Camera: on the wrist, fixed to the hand. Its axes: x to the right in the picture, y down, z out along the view.
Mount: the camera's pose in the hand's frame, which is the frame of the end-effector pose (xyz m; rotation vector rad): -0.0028 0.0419 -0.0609 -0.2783 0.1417 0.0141
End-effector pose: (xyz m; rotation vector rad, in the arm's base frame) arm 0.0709 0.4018 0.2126 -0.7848 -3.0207 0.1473
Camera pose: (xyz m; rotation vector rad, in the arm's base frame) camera 0.0961 0.4422 0.2692 -0.7941 -2.9360 -0.3216
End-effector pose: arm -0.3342 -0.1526 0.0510 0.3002 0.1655 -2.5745
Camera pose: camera -0.2989 -0.1759 -0.0096 0.3761 0.5651 -2.4756
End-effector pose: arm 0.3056 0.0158 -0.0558 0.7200 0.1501 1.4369
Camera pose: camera 0.2388 0.0336 -0.0821 0.3926 0.0526 1.4863
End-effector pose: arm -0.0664 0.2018 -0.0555 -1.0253 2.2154 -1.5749
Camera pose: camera -0.1151 0.2556 -0.0698 -0.9914 2.5882 -1.3997
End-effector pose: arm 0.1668 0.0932 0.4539 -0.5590 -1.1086 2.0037
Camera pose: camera 0.1925 0.1085 0.3863 -0.8404 -1.3061 1.8014
